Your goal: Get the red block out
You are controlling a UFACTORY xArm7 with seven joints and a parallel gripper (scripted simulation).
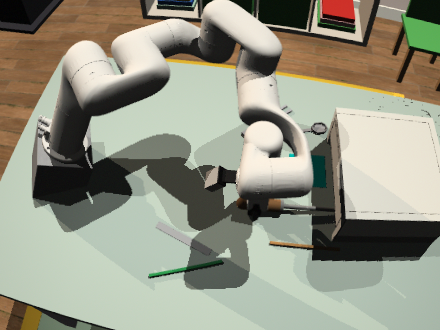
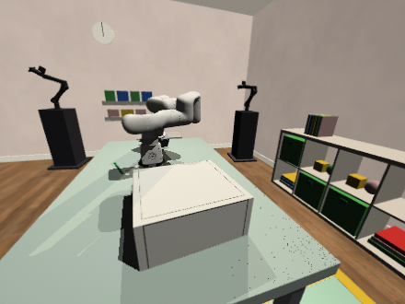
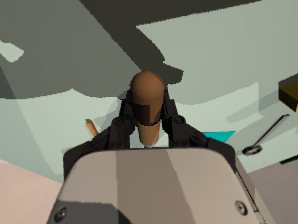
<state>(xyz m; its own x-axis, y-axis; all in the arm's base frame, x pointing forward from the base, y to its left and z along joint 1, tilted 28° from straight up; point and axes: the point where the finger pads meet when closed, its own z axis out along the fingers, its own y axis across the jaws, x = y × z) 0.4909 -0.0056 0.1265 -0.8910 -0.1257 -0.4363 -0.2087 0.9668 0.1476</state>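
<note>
The teal square lies 15 cm to the left of my hand, 11 cm ahead of it and 2 cm below it. Round my hand: yellow cube (18 cm to the left, 5 cm behind, 1 cm below); brown stick (15 cm ahead, 7 cm to the right, 2 cm below); grey strip (14 cm behind, 13 cm to the right, 2 cm below).
</note>
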